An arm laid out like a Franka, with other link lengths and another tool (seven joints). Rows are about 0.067 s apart.
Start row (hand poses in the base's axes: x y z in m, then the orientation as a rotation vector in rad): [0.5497 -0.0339 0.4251 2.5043 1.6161 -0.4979]
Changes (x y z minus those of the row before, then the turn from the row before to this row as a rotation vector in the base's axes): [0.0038 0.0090 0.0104 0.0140 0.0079 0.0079]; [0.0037 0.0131 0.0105 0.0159 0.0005 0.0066]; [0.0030 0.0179 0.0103 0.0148 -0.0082 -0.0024]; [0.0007 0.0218 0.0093 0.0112 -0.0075 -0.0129]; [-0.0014 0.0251 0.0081 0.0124 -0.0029 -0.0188]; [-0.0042 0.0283 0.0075 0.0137 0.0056 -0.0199]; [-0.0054 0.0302 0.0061 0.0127 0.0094 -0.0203]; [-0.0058 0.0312 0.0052 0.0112 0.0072 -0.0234]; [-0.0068 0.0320 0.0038 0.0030 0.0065 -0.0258]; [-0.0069 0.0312 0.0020 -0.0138 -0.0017 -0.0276]
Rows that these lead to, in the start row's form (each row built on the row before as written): [0.5535 -0.0249 0.4355 2.5081 1.6373 -0.4979]; [0.5572 -0.0118 0.4460 2.5131 1.6557 -0.4868]; [0.5602 0.0061 0.4563 2.5243 1.6598 -0.4656]; [0.5609 0.0279 0.4656 2.5429 1.6492 -0.4486]; [0.5595 0.0530 0.4737 2.5687 1.6336 -0.4373]; [0.5553 0.0813 0.4812 2.5981 1.6198 -0.4366]; [0.5499 0.1115 0.4873 2.6279 1.6057 -0.4418]; [0.5441 0.1427 0.4925 2.6589 1.5857 -0.4451]; [0.5373 0.1747 0.4963 2.6858 1.5567 -0.4530]; [0.5304 0.2059 0.4983 2.6999 1.5122 -0.4602]
